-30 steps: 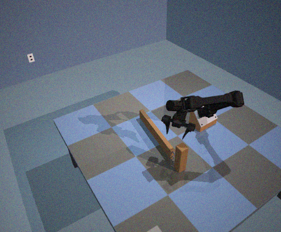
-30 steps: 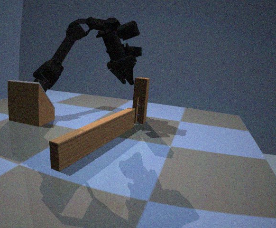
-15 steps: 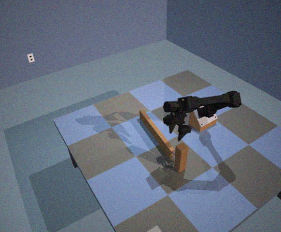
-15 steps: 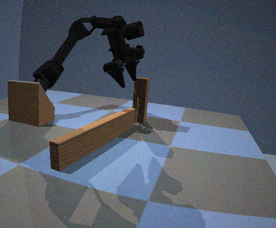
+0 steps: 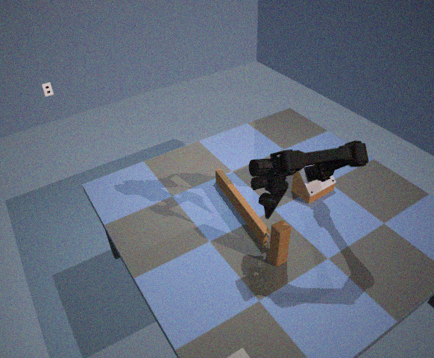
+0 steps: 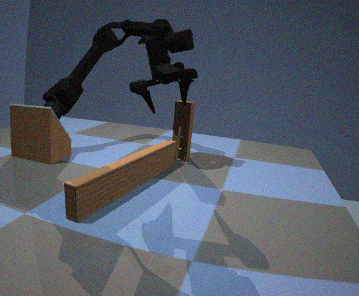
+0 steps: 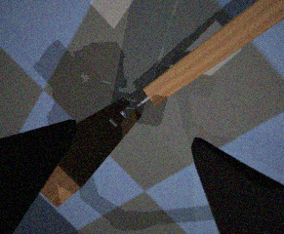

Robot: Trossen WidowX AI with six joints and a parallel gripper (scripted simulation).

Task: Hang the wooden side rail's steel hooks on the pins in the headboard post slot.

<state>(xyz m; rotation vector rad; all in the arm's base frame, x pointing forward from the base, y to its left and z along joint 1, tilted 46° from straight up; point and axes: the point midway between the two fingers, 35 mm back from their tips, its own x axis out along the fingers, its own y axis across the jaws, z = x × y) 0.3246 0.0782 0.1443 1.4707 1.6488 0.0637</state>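
My gripper tip is now 9 cm to the right of the headboard post, 7 cm above it and 2 cm short of it.
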